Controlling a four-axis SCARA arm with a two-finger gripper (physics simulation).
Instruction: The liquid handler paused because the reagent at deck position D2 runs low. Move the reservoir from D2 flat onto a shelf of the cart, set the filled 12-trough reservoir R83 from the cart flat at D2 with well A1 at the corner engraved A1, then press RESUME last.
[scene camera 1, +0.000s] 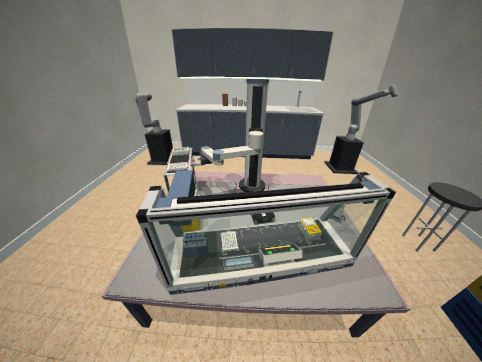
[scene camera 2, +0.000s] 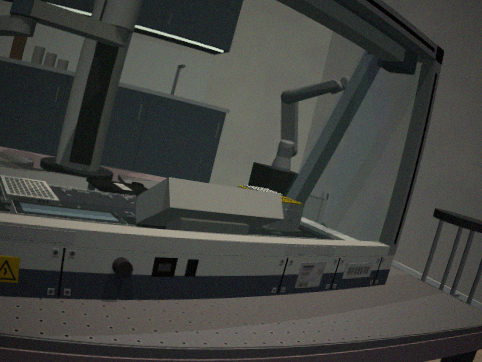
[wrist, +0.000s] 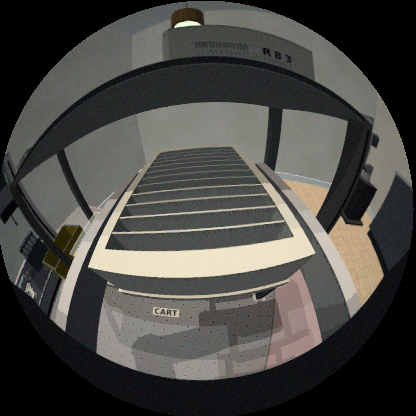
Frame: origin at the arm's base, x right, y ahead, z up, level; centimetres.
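Seen in the pictures: gripper, fingertip midpoint: (wrist: 196, 175); arm's base, origin of the base link: (scene camera 1: 252, 185).
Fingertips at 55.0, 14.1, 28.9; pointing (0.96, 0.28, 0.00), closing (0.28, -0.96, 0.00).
Note:
Pixels of each thing's top centre, then the offset from my fingertips to it, as dx, dy, dz. "pt": a spot on its surface instead.
- cream-rimmed reservoir, middle of its top: (wrist: 194, 168) -2.4, -0.7, +1.7
- cart, middle of its top: (wrist: 100, 111) (scene camera 1: 179, 158) +0.4, +10.3, +8.0
- reservoir marked R83, middle of its top: (wrist: 226, 61) (scene camera 1: 180, 149) +3.6, -2.3, +10.5
- liquid handler's frame, surface spot: (scene camera 1: 270, 195) pt -58.1, +73.7, +23.3
- yellow bin, middle of its top: (wrist: 58, 243) -10.7, +41.6, -14.1
- CART label, surface spot: (wrist: 166, 312) pt -9.6, +7.4, -27.5
My gripper (wrist: 196, 175) (scene camera 1: 196, 161) is shut on a cream-rimmed reservoir (wrist: 202, 260) with dark, empty-looking troughs. It is held level at the cart (wrist: 195, 82); the cart's dark shelf edge crosses above it in the wrist view. Whether its underside touches a shelf is hidden. The reservoir marked R83 (wrist: 240, 47) stands higher, above that shelf edge; its troughs are out of sight. Engraved deck marks such as D2 and A1 are too small to read. A white panel (scene camera 1: 282, 255) with green lights stands at the deck's front; no RESUME lettering is legible.
The liquid handler's frame (scene camera 1: 270, 195) encloses the deck. A white plate (scene camera 1: 229, 241), a blue rack (scene camera 1: 194, 243) and a yellow-and-white tip box (scene camera 1: 310, 228) stand inside. A yellow bin (wrist: 62, 250) shows left of the held reservoir. A CART label (wrist: 166, 312) lies on the perforated table.

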